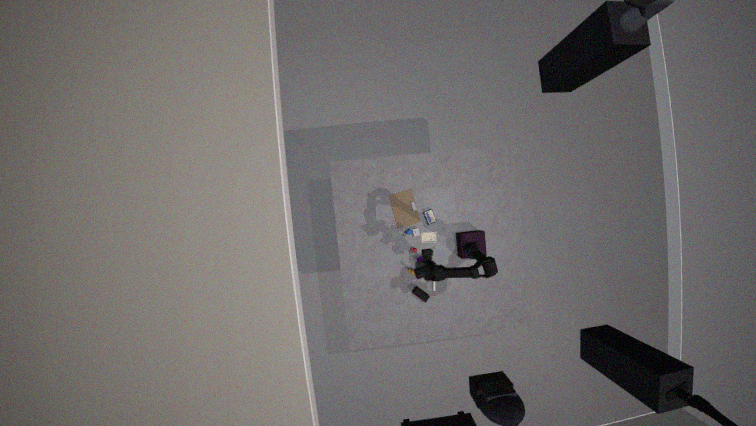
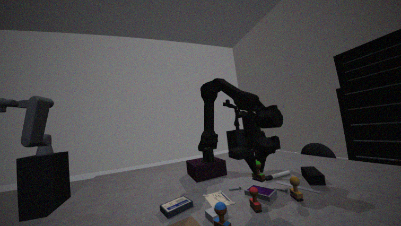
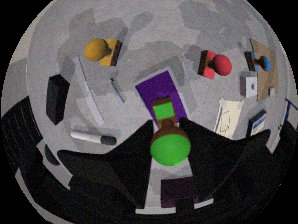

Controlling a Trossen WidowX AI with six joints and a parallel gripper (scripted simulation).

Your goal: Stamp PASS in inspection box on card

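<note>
The white card is 140 mm to the right of my gripper tip, 80 mm below it and 60 mm behind it. The rest, counted from my gripper tip: purple ink pad: 70 mm below; then green-knobbed stamp: right at my gripper tip; then red-knobbed stamp: 70 mm to the right, 60 mm ahead, 50 mm below.
</note>
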